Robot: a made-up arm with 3 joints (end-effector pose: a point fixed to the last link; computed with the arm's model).
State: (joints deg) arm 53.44 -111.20 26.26
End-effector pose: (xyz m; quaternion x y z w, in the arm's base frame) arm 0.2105 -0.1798 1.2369 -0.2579 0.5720 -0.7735 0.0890
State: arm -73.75 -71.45 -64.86
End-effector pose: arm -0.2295 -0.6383 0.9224 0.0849 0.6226 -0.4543 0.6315
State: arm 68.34 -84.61 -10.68
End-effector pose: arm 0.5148 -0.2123 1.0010 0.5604 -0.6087 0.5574 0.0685
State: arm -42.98 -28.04 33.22
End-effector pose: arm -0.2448 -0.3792 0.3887 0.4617 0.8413 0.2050 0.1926
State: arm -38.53 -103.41 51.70
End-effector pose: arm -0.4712 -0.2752 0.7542 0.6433 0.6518 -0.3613 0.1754
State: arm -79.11 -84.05 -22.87
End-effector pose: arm -0.3838 -0.5647 0.6696 0.4036 0.6907 -0.3456 0.4905
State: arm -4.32 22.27 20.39
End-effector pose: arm -0.1868 -0.3219 0.3718 -0.2695 -0.8862 -0.3766 0.0126
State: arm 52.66 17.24 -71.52
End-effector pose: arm 0.3613 -0.4927 0.5249 -0.2974 0.9110 0.1386 0.2497
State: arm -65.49 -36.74 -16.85
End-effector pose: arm -0.0882 -0.6104 0.4531 0.3455 0.7273 0.0148 0.5928
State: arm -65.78 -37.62 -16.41
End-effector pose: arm -0.0950 -0.6094 0.4532 0.3497 0.7279 0.0106 0.5898
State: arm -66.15 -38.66 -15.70
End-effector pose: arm -0.1032 -0.6072 0.4522 0.3557 0.7286 0.0068 0.5854
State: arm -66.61 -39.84 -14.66
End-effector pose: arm -0.1129 -0.6032 0.4497 0.3639 0.7294 0.0038 0.5793
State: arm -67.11 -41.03 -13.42
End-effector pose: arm -0.1229 -0.5979 0.4460 0.3733 0.7301 0.0020 0.5723
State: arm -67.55 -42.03 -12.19
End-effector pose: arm -0.1315 -0.5922 0.4418 0.3823 0.7308 0.0015 0.5655
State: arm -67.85 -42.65 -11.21
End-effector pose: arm -0.1371 -0.5873 0.4380 0.3891 0.7312 0.0024 0.5603
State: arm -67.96 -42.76 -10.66
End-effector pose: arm -0.1386 -0.5843 0.4351 0.3924 0.7314 0.0048 0.5577
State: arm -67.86 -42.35 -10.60
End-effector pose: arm -0.1358 -0.5836 0.4334 0.3918 0.7315 0.0081 0.5579
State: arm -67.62 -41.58 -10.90
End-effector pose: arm -0.1301 -0.5845 0.4327 0.3884 0.7315 0.0121 0.5603
